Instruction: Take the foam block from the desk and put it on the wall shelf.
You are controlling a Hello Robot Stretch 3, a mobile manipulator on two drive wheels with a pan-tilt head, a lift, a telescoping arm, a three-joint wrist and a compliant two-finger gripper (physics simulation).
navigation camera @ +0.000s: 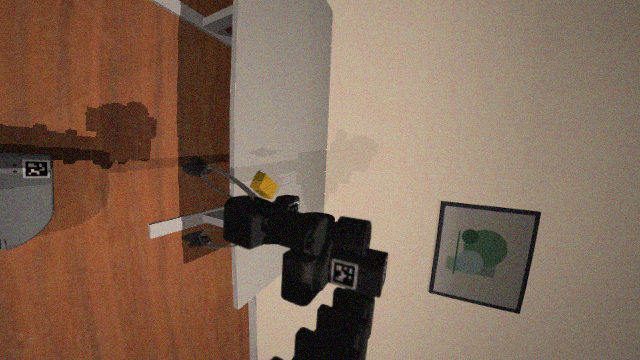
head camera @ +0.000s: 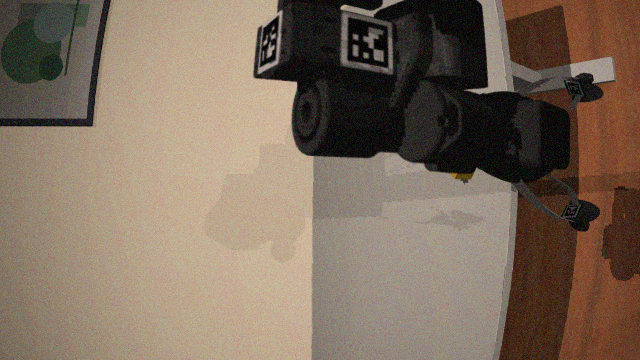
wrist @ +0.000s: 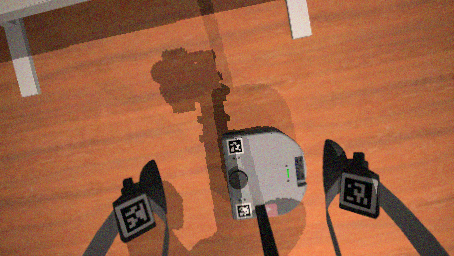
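Note:
The yellow foam block (head camera: 462, 176) (navigation camera: 264, 185) is on the grey desk (head camera: 400, 290) (navigation camera: 280, 75). In the head camera view the wrist hides most of it; in the navigation camera view it shows beside the gripper body. My gripper (head camera: 584, 152) (navigation camera: 195, 202) (wrist: 241, 168) is open and empty. Its fingers point away from the wall, past the desk's front edge, with floor behind them. The gripper body is over the desk near the block. The block does not show in the wrist view. The wall shelf does not show in these views.
A framed picture (head camera: 50, 100) (navigation camera: 485, 250) hangs on the wall. The robot base (navigation camera: 25, 205) (wrist: 270, 170) stands on the wooden floor in front of the desk. A white desk foot (head camera: 595, 70) (navigation camera: 167, 227) (wrist: 300, 22) sticks out beyond the desk's front edge.

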